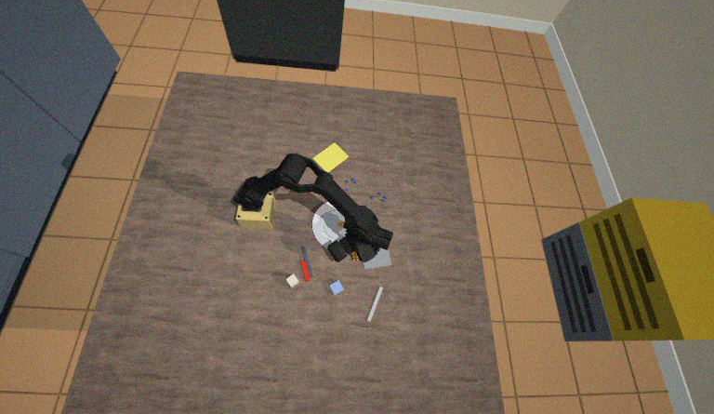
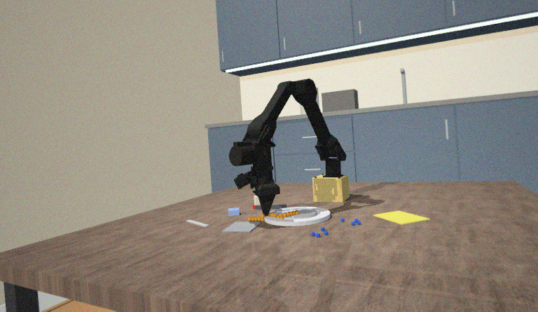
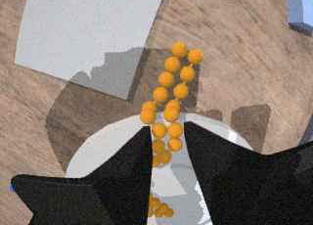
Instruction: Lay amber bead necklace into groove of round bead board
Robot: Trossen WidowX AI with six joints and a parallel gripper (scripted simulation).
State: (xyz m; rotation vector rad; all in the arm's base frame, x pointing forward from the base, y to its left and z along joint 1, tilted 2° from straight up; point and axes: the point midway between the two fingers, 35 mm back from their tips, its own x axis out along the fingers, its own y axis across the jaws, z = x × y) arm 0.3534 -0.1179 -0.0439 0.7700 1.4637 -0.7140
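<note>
Now: gripper tip 9 cm short of the grey square tile, 3 cm to the left of it and 1 cm above it. The rest, counted from my gripper tip: red stick 16 cm behind, 7 cm to the right, 1 cm below; then white stick 8 cm ahead, 19 cm to the right, 1 cm below; then light blue cube 5 cm behind, 15 cm to the right, 1 cm below.
</note>
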